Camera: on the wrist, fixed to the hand. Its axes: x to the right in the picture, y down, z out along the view.
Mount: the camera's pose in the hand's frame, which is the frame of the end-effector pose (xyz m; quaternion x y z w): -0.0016 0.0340 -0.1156 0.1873 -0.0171 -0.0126 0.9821
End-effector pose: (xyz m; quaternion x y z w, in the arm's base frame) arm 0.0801 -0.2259 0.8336 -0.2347 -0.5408 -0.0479 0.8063
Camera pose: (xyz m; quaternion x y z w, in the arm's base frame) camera 0.1889 -0.2458 0.7858 -0.0735 -0.5568 0.0481 0.8260
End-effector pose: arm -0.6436 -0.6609 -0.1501 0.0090 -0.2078 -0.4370 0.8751
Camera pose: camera -0.5756 -0.6578 -0.2496 0.1679 -0.3008 -0.4014 0.8487
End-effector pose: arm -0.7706 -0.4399 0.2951 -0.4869 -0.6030 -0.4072 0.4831
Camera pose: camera -0.7156 -0.5448 0.3175 -0.3871 -0.6829 -0.2847 0.5502
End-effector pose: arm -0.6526 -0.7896 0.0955 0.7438 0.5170 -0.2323 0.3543
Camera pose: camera -0.6238 -0.7092 0.1805 0.7863 0.4675 -0.3421 0.2146
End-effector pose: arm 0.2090 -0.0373 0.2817 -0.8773 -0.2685 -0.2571 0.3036
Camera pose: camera 0.1959 -0.1382 0.3463 -0.8057 -0.3281 -0.1910 0.4546
